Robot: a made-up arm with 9 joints. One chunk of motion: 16 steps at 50 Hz.
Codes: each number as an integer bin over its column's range. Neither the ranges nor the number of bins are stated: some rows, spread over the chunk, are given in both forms.
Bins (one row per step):
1: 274 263 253 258 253 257
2: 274 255 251 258 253 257
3: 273 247 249 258 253 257
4: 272 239 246 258 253 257
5: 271 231 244 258 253 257
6: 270 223 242 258 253 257
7: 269 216 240 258 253 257
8: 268 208 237 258 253 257
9: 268 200 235 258 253 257
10: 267 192 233 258 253 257
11: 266 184 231 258 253 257
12: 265 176 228 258 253 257
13: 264 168 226 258 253 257
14: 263 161 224 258 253 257
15: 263 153 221 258 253 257
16: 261 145 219 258 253 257
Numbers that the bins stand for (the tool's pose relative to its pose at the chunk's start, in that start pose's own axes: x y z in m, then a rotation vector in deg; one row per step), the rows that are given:
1: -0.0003 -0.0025 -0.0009 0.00 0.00 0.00
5: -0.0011 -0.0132 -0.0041 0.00 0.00 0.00
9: -0.0018 -0.0235 -0.0072 0.00 0.00 0.00
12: -0.0026 -0.0314 -0.0097 0.00 0.00 0.00
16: -0.0036 -0.0418 -0.0129 0.00 0.00 0.00
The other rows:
2: -0.0003 -0.0052 -0.0016 0.00 0.00 0.00
3: -0.0005 -0.0078 -0.0023 0.00 0.00 0.00
4: -0.0008 -0.0105 -0.0033 0.00 0.00 0.00
6: -0.0013 -0.0158 -0.0048 0.00 0.00 0.00
7: -0.0016 -0.0181 -0.0055 0.00 0.00 0.00
8: -0.0018 -0.0208 -0.0065 0.00 0.00 0.00
10: -0.0021 -0.0261 -0.0079 0.00 0.00 0.00
11: -0.0023 -0.0288 -0.0086 0.00 0.00 0.00
13: -0.0028 -0.0341 -0.0104 0.00 0.00 0.00
14: -0.0031 -0.0364 -0.0111 0.00 0.00 0.00
15: -0.0031 -0.0391 -0.0122 0.00 0.00 0.00

